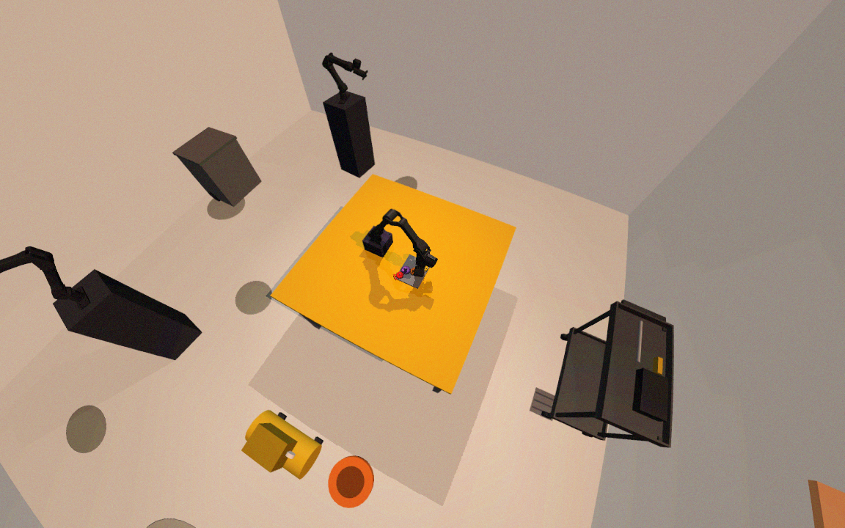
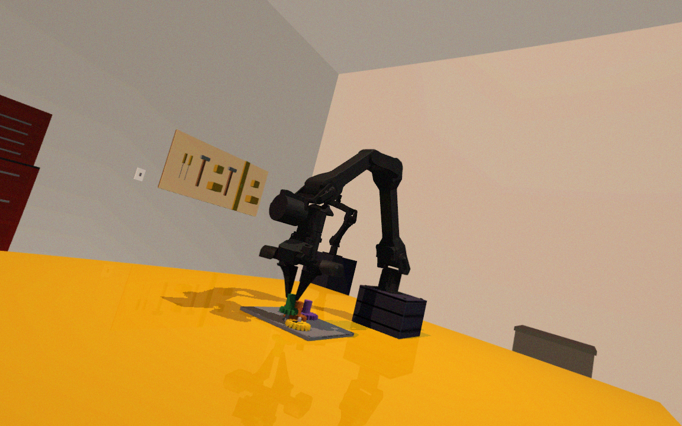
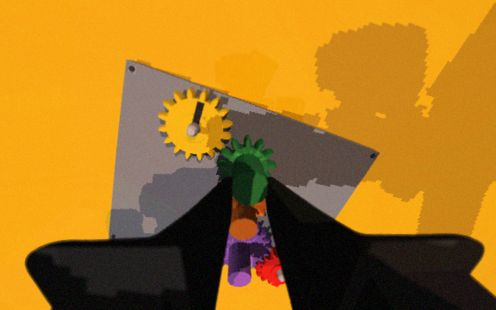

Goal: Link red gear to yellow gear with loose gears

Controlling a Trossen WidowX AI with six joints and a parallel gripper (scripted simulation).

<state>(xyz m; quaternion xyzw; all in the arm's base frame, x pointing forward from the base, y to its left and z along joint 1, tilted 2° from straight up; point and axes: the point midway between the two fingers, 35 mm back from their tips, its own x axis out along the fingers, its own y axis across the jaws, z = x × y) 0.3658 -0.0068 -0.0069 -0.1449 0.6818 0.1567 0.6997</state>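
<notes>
Right now my gripper tip is 40 mm past the orange gear, 30 mm above it and 20 mm to the left of it. From my gripper tip the other things lie so: green gear (10 mm below); then red gear (100 mm behind, 90 mm to the right, 40 mm below); then purple gear (90 mm behind, 40 mm to the right, 30 mm below).
</notes>
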